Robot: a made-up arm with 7 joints.
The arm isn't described. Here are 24 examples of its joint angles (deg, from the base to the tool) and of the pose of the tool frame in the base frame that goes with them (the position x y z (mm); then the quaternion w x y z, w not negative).
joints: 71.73 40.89 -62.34 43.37 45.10 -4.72 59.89
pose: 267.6 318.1 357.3 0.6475 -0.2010 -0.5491 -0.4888
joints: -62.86 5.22 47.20 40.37 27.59 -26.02 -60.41
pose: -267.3 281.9 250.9 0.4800 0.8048 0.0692 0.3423
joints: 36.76 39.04 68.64 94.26 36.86 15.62 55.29
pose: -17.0 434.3 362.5 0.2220 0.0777 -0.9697 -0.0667
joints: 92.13 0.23 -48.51 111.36 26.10 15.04 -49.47
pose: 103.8 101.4 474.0 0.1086 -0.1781 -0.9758 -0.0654
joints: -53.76 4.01 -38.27 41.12 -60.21 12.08 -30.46
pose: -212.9 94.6 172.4 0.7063 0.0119 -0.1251 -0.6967
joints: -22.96 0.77 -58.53 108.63 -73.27 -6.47 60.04
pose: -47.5 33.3 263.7 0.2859 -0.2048 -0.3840 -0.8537
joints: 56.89 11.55 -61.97 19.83 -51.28 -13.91 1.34
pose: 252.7 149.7 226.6 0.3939 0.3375 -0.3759 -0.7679
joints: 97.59 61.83 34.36 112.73 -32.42 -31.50 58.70
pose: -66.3 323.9 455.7 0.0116 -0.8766 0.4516 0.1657
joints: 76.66 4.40 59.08 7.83 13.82 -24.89 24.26
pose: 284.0 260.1 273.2 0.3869 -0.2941 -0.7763 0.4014
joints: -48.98 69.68 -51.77 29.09 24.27 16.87 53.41
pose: -102.2 479.4 234.5 0.7996 -0.0544 0.5757 -0.1621
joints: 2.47 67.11 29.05 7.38 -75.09 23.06 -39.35
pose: 21.6 494.0 279.5 0.4460 0.8105 0.2203 -0.3092
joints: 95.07 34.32 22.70 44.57 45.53 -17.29 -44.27
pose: 164.7 399.1 448.8 0.0437 -0.1143 -0.6926 0.7108
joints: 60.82 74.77 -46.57 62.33 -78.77 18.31 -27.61
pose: 149.0 378.4 347.9 0.0245 0.8801 -0.1321 -0.4554
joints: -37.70 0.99 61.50 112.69 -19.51 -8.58 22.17
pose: -85.9 296.8 294.9 0.7545 0.4403 -0.4692 -0.1293
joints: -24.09 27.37 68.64 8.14 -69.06 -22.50 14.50
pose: -128.5 387.6 150.4 0.9804 0.1495 0.0054 -0.1279
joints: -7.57 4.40 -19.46 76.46 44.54 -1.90 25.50
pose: 71.5 181.3 136.5 0.7214 -0.4553 -0.5181 0.0616
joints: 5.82 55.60 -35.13 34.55 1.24 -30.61 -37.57
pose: 52.3 409.0 214.5 0.6480 0.4897 -0.5022 -0.2969
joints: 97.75 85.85 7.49 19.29 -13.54 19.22 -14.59
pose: -67.1 508.9 450.0 0.4219 0.5483 -0.4399 0.5726
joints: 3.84 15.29 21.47 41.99 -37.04 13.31 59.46
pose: 99.4 309.9 129.5 0.9520 -0.1773 -0.1296 -0.2132
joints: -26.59 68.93 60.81 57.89 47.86 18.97 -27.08
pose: -15.2 489.8 434.4 0.5672 0.5006 -0.5011 0.4202
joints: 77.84 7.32 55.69 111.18 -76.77 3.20 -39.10
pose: 97.4 272.9 418.1 0.0342 -0.7101 0.3931 -0.5832
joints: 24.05 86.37 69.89 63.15 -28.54 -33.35 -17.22
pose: -88.3 429.5 513.5 0.0718 -0.8292 0.5543 -0.0006
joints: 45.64 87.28 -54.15 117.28 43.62 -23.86 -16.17
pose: 76.0 336.9 392.1 0.4592 0.0387 -0.8271 -0.3217
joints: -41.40 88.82 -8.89 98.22 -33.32 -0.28 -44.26
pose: 49.1 334.4 324.2 0.3005 0.4054 -0.5231 -0.6868
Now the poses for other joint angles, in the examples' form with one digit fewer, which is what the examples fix.
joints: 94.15 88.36 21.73 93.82 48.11 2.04 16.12
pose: -149 388 476 0.154 -0.366 0.915 0.071
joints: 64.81 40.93 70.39 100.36 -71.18 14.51 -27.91
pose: 8 366 413 0.025 0.784 -0.228 0.577
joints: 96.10 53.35 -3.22 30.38 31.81 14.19 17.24
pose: 117 469 474 0.454 0.050 -0.863 0.217
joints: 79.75 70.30 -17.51 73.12 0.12 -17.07 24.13
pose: 68 387 500 0.271 0.509 -0.744 -0.338
